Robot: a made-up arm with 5 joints. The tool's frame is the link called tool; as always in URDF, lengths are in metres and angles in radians. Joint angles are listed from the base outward.
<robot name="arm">
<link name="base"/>
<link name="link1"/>
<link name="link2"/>
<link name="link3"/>
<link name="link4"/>
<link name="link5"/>
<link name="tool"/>
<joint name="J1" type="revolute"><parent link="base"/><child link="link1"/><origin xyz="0 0 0.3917"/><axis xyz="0 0 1"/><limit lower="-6.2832" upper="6.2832"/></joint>
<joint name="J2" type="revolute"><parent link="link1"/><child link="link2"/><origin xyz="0 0 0" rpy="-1.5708 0 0"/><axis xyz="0 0 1"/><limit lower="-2.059" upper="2.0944"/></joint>
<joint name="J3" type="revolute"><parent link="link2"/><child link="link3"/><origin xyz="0.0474 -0.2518 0"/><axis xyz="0 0 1"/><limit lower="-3.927" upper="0.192"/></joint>
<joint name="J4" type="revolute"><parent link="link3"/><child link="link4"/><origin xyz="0.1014 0.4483 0"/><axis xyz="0 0 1"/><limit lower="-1.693" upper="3.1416"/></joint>
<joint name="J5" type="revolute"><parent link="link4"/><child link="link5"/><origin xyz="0.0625 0.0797 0" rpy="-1.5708 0 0"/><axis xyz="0 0 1"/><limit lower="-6.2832" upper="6.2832"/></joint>
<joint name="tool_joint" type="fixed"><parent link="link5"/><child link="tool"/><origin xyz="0 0 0"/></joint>
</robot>
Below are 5 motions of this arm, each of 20 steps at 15 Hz.
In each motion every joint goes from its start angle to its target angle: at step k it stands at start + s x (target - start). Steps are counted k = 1, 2, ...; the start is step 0. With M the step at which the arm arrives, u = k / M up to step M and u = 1 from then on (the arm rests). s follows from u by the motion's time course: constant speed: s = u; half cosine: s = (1 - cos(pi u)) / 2; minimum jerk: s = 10 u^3 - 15 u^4 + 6 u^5.
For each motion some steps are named. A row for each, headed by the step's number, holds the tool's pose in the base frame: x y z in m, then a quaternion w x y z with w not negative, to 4 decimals.
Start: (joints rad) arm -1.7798 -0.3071 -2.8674 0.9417 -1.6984
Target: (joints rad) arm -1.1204 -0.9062 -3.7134 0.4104 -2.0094
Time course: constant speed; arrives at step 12
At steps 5, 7, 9, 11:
5: -0.0326 0.4948 1.0160 0.9945 0.0421 0.0069 -0.0955
7: -0.1058 0.5960 0.8915 0.9904 -0.1182 -0.0292 -0.0661
9: -0.1919 0.6538 0.7459 0.9585 -0.2682 -0.0898 -0.0361
11: -0.2774 0.6645 0.5885 0.8998 -0.4011 -0.1715 -0.0078

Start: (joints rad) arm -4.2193 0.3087 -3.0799 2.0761 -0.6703
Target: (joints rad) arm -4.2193 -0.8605 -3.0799 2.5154 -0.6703
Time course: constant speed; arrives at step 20
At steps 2, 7, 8, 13, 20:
2: -0.0990 0.1842 1.0754 0.2404 -0.1876 -0.9080 -0.2873
7: -0.0021 0.0038 1.0955 0.2937 -0.1799 -0.8708 -0.3509
8: 0.0173 -0.0322 1.0924 0.3040 -0.1782 -0.8625 -0.3633
13: 0.1105 -0.2056 1.0416 0.3543 -0.1687 -0.8166 -0.4233
20: 0.2196 -0.4087 0.8821 0.4195 -0.1531 -0.7411 -0.5013

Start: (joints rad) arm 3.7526 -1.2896 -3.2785 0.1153 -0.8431
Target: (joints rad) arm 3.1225 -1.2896 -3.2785 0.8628 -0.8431
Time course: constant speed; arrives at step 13
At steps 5, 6, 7, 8, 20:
5: 0.7346 0.2838 0.4593 0.8474 -0.2789 0.4026 -0.2049
6: 0.7480 0.2480 0.4651 0.8555 -0.2552 0.3881 -0.2289
7: 0.7593 0.2116 0.4709 0.8621 -0.2322 0.3724 -0.2532
8: 0.7686 0.1745 0.4768 0.8674 -0.2099 0.3556 -0.2778
20: 0.7823 -0.0149 0.5052 0.8727 -0.1114 0.2549 -0.4014

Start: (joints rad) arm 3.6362 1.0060 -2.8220 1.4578 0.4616
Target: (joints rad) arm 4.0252 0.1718 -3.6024 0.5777 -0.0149
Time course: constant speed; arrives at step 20
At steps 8, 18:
8: -0.3885 -0.2954 1.0157 0.5619 0.1468 -0.7648 0.2788
18: 0.0405 0.0456 1.1556 0.8727 0.1050 -0.2442 0.4095

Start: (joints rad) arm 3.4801 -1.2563 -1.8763 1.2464 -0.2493
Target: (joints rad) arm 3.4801 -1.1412 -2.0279 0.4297 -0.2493
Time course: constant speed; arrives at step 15
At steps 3, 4, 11, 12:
3: 0.2653 0.0934 1.0608 0.8556 0.1495 -0.4940 0.0382
4: 0.2704 0.0952 1.0644 0.8700 0.1424 -0.4705 0.0388
11: 0.3080 0.1084 1.0808 0.9499 0.0897 -0.2964 0.0424
12: 0.3134 0.1103 1.0818 0.9583 0.0818 -0.2704 0.0428

